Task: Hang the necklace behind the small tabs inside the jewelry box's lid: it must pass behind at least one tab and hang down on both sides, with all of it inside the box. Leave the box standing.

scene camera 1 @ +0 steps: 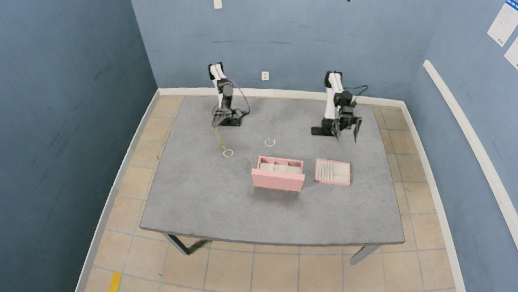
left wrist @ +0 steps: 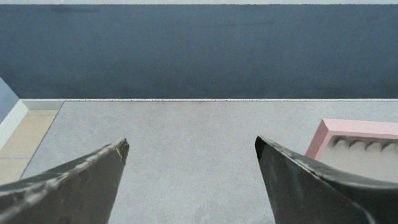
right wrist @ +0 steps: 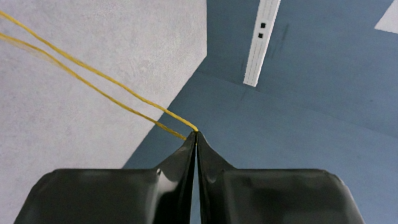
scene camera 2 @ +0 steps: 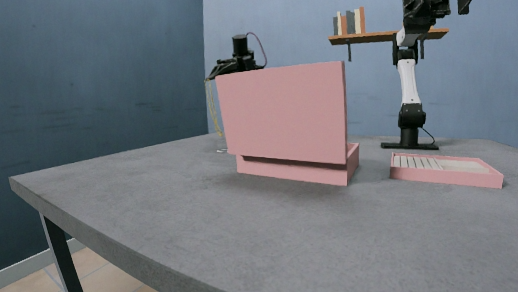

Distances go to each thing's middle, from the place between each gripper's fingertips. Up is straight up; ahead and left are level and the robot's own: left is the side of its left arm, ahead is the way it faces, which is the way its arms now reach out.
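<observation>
Pink jewelry box (scene camera 1: 280, 177): 15 cm below my right hand, 37 cm left of it, 13 cm ahead of it.
Pink jewelry box: 25 cm below my left hand, 32 cm right of it, 3 cm ahead of it.
</observation>
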